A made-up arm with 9 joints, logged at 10 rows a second.
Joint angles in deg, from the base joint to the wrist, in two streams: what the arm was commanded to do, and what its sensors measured. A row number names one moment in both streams.
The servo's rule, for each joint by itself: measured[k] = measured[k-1] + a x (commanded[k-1-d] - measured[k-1]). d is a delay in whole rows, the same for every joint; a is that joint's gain. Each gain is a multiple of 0.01, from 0.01 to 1. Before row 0 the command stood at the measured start. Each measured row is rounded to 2 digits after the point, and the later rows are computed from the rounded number. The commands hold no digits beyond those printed.
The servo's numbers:
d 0
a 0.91 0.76 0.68 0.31 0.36 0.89 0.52 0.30 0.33
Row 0, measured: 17.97, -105.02, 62.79, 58.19, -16.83, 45.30, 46.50, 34.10, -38.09
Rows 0 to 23, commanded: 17.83, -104.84, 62.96, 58.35, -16.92, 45.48, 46.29, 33.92, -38.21; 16.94, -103.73, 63.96, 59.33, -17.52, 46.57, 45.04, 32.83, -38.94; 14.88, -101.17, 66.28, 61.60, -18.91, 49.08, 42.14, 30.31, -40.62; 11.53, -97.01, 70.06, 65.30, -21.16, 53.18, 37.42, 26.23, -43.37; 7.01, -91.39, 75.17, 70.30, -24.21, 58.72, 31.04, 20.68, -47.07; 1.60, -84.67, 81.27, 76.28, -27.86, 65.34, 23.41, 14.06, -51.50; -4.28, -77.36, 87.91, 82.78, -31.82, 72.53, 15.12, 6.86, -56.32; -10.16, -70.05, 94.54, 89.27, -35.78, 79.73, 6.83, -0.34, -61.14; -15.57, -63.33, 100.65, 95.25, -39.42, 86.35, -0.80, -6.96, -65.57; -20.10, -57.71, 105.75, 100.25, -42.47, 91.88, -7.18, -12.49, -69.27; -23.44, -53.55, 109.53, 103.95, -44.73, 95.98, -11.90, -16.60, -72.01; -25.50, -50.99, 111.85, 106.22, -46.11, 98.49, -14.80, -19.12, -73.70; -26.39, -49.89, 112.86, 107.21, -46.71, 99.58, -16.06, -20.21, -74.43; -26.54, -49.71, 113.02, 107.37, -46.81, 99.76, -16.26, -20.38, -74.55; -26.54, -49.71, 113.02, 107.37, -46.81, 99.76, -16.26, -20.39, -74.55; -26.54, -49.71, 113.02, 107.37, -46.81, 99.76, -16.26, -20.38, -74.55; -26.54, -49.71, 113.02, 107.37, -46.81, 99.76, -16.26, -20.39, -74.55; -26.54, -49.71, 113.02, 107.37, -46.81, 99.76, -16.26, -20.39, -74.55; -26.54, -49.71, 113.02, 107.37, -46.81, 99.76, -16.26, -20.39, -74.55; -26.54, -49.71, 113.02, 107.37, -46.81, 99.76, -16.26, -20.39, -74.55; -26.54, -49.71, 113.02, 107.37, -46.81, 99.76, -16.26, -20.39, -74.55; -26.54, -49.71, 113.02, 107.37, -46.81, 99.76, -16.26, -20.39, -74.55; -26.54, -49.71, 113.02, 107.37, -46.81, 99.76, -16.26, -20.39, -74.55; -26.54, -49.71, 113.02, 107.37, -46.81, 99.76, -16.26, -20.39, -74.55
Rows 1 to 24, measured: 17.84, -104.88, 62.91, 58.24, -16.86, 45.46, 46.39, 34.05, -38.13; 17.02, -104.01, 63.62, 58.58, -17.10, 46.45, 45.69, 33.68, -38.40; 15.07, -101.85, 65.43, 59.52, -17.75, 48.79, 43.84, 32.67, -39.13; 11.85, -98.17, 68.58, 61.31, -18.98, 52.70, 40.50, 30.74, -40.53; 7.45, -93.02, 73.06, 64.10, -20.86, 58.06, 35.58, 27.72, -42.69; 2.13, -86.67, 78.64, 67.88, -23.38, 64.54, 29.25, 23.62, -45.60; -3.70, -79.59, 84.94, 72.50, -26.42, 71.65, 21.90, 18.59, -49.14; -9.58, -72.34, 91.47, 77.70, -29.79, 78.84, 14.06, 12.91, -53.10; -15.03, -65.49, 97.71, 83.14, -33.26, 85.52, 6.33, 6.95, -57.22; -19.64, -59.58, 103.18, 88.44, -36.58, 91.18, -0.70, 1.12, -61.20; -23.10, -55.00, 107.50, 93.25, -39.51, 95.45, -6.52, -4.20, -64.77; -25.28, -51.95, 110.46, 97.27, -41.89, 98.16, -10.83, -8.68, -67.72; -26.29, -50.38, 112.09, 100.35, -43.63, 99.42, -13.55, -12.14, -69.93; -26.52, -49.87, 112.72, 102.53, -44.77, 99.72, -14.96, -14.61, -71.45; -26.54, -49.75, 112.92, 104.03, -45.50, 99.76, -15.64, -16.34, -72.47; -26.54, -49.72, 112.99, 105.07, -45.97, 99.76, -15.96, -17.55, -73.16; -26.54, -49.71, 113.01, 105.78, -46.27, 99.76, -16.12, -18.40, -73.62; -26.54, -49.71, 113.02, 106.27, -46.46, 99.76, -16.19, -19.00, -73.93; -26.54, -49.71, 113.02, 106.61, -46.59, 99.76, -16.23, -19.42, -74.13; -26.54, -49.71, 113.02, 106.85, -46.67, 99.76, -16.25, -19.71, -74.27; -26.54, -49.71, 113.02, 107.01, -46.72, 99.76, -16.26, -19.91, -74.36; -26.54, -49.71, 113.02, 107.12, -46.75, 99.76, -16.26, -20.05, -74.42; -26.54, -49.71, 113.02, 107.20, -46.77, 99.76, -16.26, -20.15, -74.46; -26.54, -49.71, 113.02, 107.25, -46.78, 99.76, -16.26, -20.22, -74.49
